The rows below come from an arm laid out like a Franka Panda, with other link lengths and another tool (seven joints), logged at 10 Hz.
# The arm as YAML. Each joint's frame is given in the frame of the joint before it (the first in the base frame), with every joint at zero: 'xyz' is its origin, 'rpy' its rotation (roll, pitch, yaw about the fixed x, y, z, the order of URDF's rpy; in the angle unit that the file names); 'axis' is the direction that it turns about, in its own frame. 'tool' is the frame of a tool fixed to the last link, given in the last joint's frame.
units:
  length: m
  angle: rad
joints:
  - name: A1
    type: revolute
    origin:
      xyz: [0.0, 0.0, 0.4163]
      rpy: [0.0, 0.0, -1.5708]
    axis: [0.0, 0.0, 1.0]
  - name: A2
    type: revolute
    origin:
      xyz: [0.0, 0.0, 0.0]
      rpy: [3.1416, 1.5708, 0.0]
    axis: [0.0, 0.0, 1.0]
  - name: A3
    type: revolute
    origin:
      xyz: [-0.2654, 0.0, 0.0]
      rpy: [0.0, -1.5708, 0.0]
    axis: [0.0, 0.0, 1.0]
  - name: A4
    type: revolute
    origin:
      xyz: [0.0, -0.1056, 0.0]
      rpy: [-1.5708, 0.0, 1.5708]
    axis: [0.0, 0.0, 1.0]
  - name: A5
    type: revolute
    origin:
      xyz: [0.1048, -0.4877, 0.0]
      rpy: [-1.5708, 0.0, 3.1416]
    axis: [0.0, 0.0, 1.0]
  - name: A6
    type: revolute
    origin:
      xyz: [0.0, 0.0, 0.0]
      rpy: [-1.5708, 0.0, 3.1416]
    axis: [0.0, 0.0, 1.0]
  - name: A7
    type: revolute
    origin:
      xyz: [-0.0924, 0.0, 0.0]
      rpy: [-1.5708, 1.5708, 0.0]
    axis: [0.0, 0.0, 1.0]
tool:
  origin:
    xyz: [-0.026, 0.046, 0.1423]
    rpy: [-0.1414, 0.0, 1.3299]
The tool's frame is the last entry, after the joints.
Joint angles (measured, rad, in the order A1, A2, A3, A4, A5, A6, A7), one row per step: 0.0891, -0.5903, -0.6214, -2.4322, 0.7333, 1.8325, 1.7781; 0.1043, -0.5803, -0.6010, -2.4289, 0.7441, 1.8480, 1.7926; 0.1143, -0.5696, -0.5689, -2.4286, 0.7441, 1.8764, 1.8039; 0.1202, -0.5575, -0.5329, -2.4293, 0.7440, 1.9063, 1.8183; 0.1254, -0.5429, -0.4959, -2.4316, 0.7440, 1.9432, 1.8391; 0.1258, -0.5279, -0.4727, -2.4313, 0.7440, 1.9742, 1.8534; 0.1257, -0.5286, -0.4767, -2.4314, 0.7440, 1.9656, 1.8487
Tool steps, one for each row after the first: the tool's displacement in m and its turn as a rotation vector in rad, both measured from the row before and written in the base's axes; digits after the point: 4 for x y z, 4 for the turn. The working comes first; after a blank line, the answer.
Tool pose at each row, in the base's axes (x y z in m, rotation vector in rad; the steps are taken from these numbers as rounded here): 0.4663, -0.1923, 0.4956, -1.0687, 1.9479, 0.9376; 0.4752, -0.1775, 0.4968, -1.0769, 1.9558, 0.9429; 0.4848, -0.1613, 0.4964, -1.0981, 1.9760, 0.9278; 0.4939, -0.1446, 0.4951, -1.1158, 2.0003, 0.9116; 0.5029, -0.1276, 0.4918, -1.1234, 2.0316, 0.8933; 0.5094, -0.1193, 0.4878, -1.1187, 2.0581, 0.8736; 0.5081, -0.1205, 0.4874, -1.1233, 2.0533, 0.8806

0.0089, 0.0148, 0.0012, -0.0053, 0.0086, 0.0071; 0.0096, 0.0162, -0.0004, -0.0266, 0.0065, 0.0075; 0.0091, 0.0167, -0.0013, -0.0279, 0.0092, 0.0043; 0.0090, 0.0170, -0.0033, -0.0284, 0.0134, -0.0042; 0.0065, 0.0083, -0.0040, -0.0216, 0.0091, -0.0127; -0.0013, -0.0012, -0.0004, 0.0041, 0.0003, 0.0061
